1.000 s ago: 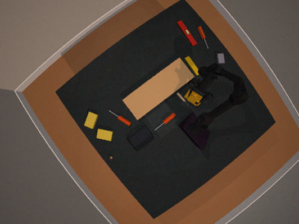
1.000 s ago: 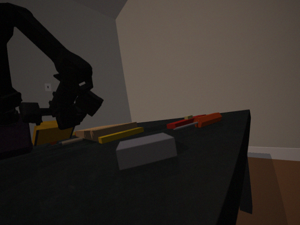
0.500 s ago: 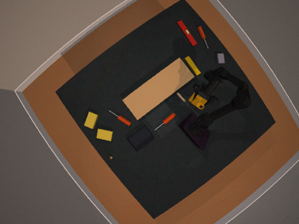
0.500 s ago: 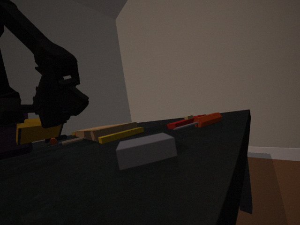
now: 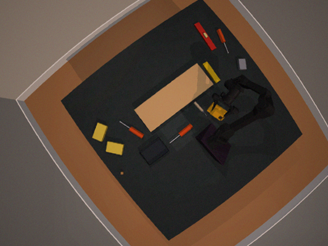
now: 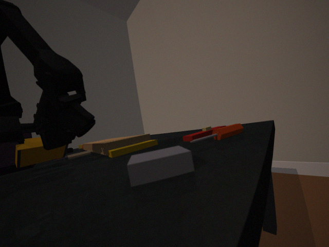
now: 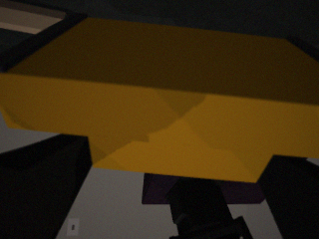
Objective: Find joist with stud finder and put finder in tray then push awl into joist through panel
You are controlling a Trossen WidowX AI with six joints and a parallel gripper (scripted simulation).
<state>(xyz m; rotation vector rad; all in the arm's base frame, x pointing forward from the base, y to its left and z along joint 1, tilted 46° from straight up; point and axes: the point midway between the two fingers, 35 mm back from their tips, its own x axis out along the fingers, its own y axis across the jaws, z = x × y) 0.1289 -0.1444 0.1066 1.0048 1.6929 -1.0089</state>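
Now: the awl 7 cm below my gripper tip, 7 cm ahead of it and 5 cm to the left of it. The rest, counted from my gripper tip: yellow stud finder: 1 cm to the right, 1 cm below, 1 cm behind; stud finder light: 3 cm behind, 1 cm above; yellow bar: 25 cm ahead, 16 cm to the right, 7 cm below.
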